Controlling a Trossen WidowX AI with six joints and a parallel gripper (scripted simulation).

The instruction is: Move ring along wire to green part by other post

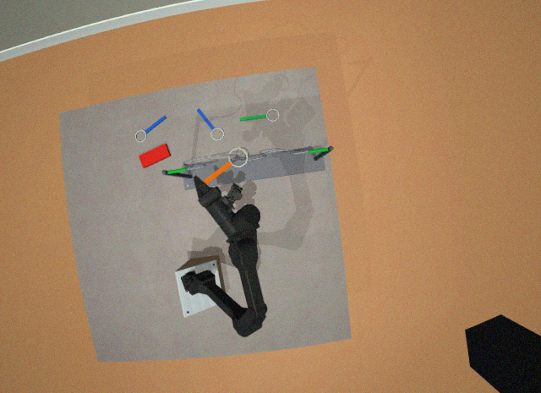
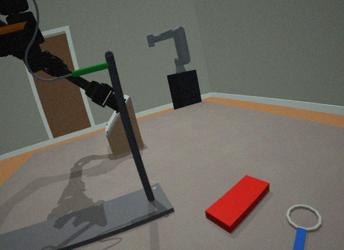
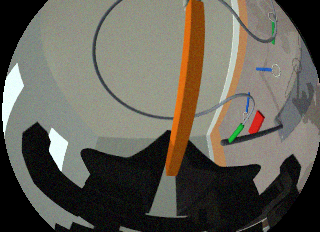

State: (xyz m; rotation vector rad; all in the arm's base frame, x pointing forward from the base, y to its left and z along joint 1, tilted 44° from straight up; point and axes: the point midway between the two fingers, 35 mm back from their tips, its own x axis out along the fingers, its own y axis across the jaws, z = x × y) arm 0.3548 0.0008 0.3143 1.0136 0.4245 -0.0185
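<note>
The ring with orange handle is 90 mm to the right of my gripper tip and 20 mm below it. From my gripper tip the other things lie so: green-handled ring (230 mm ahead, 260 mm to the right, 450 mm below); then red block (200 mm ahead, 270 mm to the left, 440 mm below).
</note>
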